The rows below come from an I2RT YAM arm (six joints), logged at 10 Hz.
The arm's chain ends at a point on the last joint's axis. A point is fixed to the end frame.
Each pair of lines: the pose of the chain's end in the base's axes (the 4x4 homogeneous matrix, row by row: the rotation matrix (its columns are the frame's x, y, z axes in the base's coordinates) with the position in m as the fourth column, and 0 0 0 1 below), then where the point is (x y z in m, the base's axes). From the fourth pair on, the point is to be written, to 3 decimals.
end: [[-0.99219, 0.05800, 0.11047, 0.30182], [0.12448, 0.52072, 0.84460, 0.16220], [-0.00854, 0.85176, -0.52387, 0.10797], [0, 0, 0, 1]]
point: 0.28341 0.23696 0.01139
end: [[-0.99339, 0.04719, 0.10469, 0.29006], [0.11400, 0.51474, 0.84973, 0.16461], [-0.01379, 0.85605, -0.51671, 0.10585], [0, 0, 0, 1]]
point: 0.27145 0.23991 0.00973
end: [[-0.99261, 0.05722, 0.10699, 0.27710], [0.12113, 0.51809, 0.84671, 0.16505], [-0.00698, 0.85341, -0.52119, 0.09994], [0, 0, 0, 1]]
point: 0.25832 0.24006 0.00363
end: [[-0.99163, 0.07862, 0.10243, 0.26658], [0.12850, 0.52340, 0.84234, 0.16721], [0.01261, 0.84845, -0.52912, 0.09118], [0, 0, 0, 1]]
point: 0.246 0.242 -0.005
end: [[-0.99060, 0.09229, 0.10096, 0.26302], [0.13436, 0.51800, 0.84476, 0.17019], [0.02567, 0.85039, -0.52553, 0.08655], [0, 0, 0, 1]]
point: 0.242 0.245 -0.009
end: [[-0.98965, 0.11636, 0.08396, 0.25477], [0.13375, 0.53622, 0.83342, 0.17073], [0.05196, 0.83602, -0.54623, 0.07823], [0, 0, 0, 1]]
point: 0.231 0.244 -0.018
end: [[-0.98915, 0.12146, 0.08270, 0.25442], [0.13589, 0.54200, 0.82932, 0.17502], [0.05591, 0.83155, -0.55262, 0.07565], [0, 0, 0, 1]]
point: 0.230 0.247 -0.021
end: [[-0.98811, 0.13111, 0.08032, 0.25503], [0.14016, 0.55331, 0.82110, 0.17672], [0.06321, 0.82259, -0.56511, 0.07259], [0, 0, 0, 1]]
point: 0.230 0.248 -0.025
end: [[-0.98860, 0.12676, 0.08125, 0.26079], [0.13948, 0.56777, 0.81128, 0.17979], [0.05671, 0.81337, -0.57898, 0.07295], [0, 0, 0, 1]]
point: 0.236 0.249 -0.026
